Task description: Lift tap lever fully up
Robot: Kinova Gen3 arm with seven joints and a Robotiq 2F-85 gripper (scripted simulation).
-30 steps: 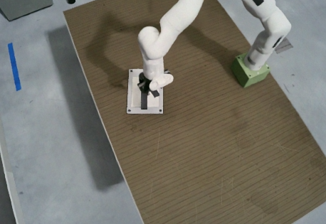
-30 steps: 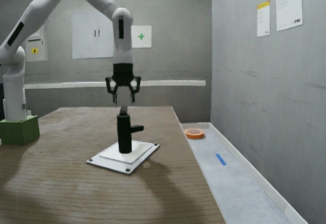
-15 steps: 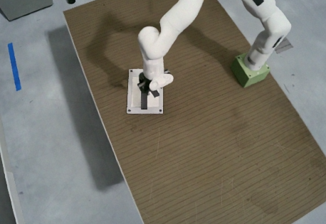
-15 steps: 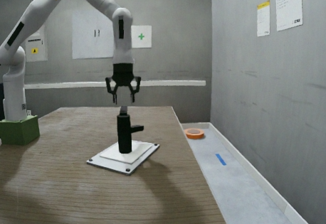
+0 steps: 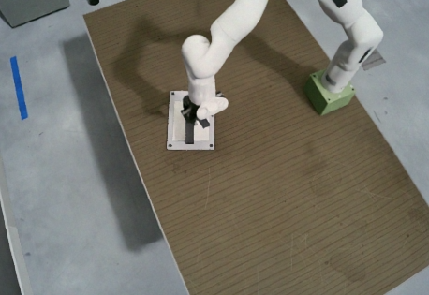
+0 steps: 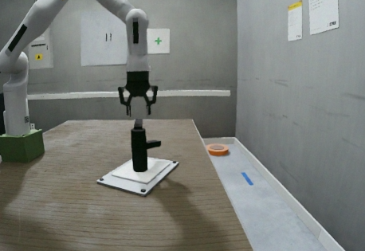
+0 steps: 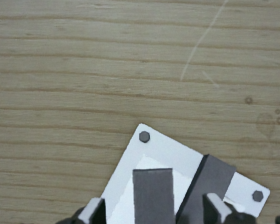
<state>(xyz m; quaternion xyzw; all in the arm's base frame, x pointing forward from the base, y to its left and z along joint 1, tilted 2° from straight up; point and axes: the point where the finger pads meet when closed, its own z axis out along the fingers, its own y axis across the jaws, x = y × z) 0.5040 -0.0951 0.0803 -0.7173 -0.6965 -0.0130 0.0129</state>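
Now: the lever 4 cm to the right of my hand and 3 cm below it. Round my hand: tap 9 cm below, 7 cm to the right, 1 cm ahead.
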